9 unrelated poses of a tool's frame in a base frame.
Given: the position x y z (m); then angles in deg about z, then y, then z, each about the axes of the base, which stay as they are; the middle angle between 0 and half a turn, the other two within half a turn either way.
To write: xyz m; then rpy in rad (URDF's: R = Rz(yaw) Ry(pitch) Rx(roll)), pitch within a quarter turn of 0, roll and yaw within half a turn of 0. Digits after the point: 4 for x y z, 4 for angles.
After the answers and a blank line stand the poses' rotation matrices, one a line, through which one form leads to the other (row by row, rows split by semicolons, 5 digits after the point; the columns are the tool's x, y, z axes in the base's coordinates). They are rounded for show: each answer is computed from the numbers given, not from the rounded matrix.
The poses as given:
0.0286, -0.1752, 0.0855, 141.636, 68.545, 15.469
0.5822, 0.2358, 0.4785, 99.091, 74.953, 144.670
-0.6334, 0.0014, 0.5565, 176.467, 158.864, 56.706
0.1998, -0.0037, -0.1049, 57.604, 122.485, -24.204
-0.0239, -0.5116, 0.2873, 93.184, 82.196, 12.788
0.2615, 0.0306, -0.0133, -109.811, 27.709, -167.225
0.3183, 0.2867, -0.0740, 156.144, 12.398, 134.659
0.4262, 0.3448, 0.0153, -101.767, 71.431, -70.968
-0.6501, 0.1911, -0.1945, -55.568, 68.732, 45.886
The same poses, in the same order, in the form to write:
0.0286, -0.1752, 0.0855, 1.0063, -0.8180, 2.2736
0.5822, 0.2358, 0.4785, 1.3050, -0.1532, -2.1459
-0.6334, 0.0014, 0.5565, 3.1178, -0.3682, 1.0558
0.1998, -0.0037, -0.1049, 2.2169, 0.4689, 1.4768
-0.0239, -0.5116, 0.2873, 1.4344, -0.0551, 1.8015
0.2615, 0.0306, -0.0133, -0.4589, -0.1583, 1.4850
0.3183, 0.2867, -0.0740, 0.0887, -0.1976, -1.2165
0.4262, 0.3448, 0.0153, -1.2402, -0.1945, -2.8757
-0.6501, 0.1911, -0.1945, -1.1299, 0.5550, -0.5262

-0.44194 -0.00967 0.89699; 0.52168 -0.81623 0.24823; 0.72975 0.57765 0.36577
-0.53756 0.30051 -0.78786; -0.82931 -0.01934 0.55846; 0.15259 0.95358 0.25961
0.45952 0.86583 0.19794; 0.81198 -0.49985 0.30140; 0.35990 0.02222 -0.93273
0.08372 0.63328 0.76938; 0.88811 0.30274 -0.34584; -0.45194 0.71225 -0.53708
-0.22836 -0.11992 0.96616; 0.97202 -0.08417 0.21929; 0.05503 0.98921 0.13578
0.08459 -0.88725 -0.45347; 0.98388 0.14635 -0.10282; 0.15759 -0.43746 0.88532
0.34016 0.92818 -0.15091; -0.91964 0.36186 0.15272; 0.19636 0.08683 0.97668
-0.94665 -0.09112 0.30912; -0.25785 -0.36121 -0.89612; 0.19332 -0.92802 0.31845
0.73494 -0.19770 0.64868; -0.42688 0.60839 0.66906; -0.52692 -0.76862 0.36273

